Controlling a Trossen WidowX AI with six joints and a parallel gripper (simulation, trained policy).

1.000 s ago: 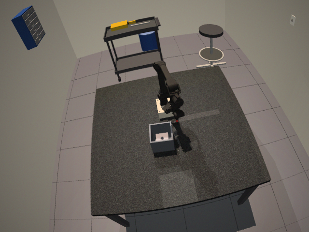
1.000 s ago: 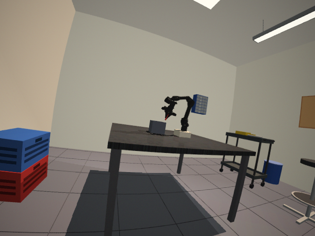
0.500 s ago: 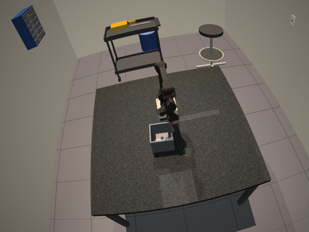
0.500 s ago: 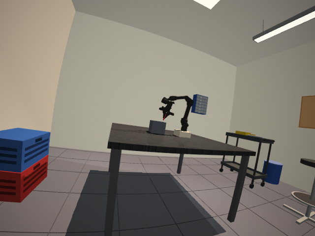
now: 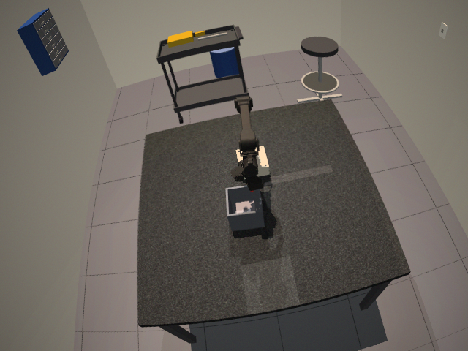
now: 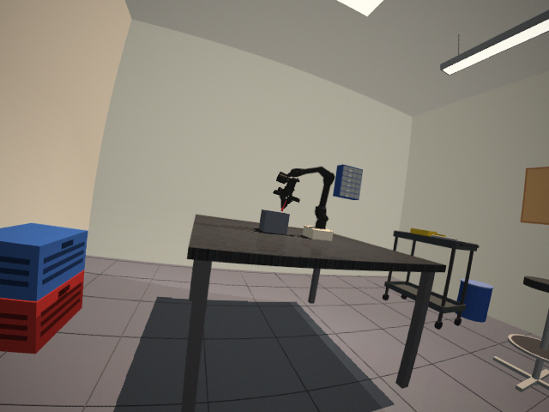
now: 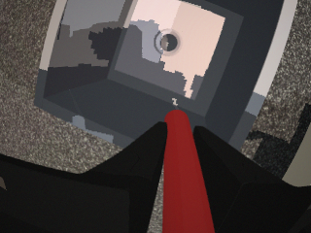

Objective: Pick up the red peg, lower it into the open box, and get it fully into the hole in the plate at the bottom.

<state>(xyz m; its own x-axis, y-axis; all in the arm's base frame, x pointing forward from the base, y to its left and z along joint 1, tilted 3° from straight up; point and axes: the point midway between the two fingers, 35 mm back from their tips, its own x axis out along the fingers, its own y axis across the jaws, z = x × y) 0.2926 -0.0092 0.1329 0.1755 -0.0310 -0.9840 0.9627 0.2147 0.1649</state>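
My gripper tip is now 12 cm above the plate, 4 cm to the left of it and 3 cm short of it. The rest, counted from my gripper tip: red peg 2 cm above.
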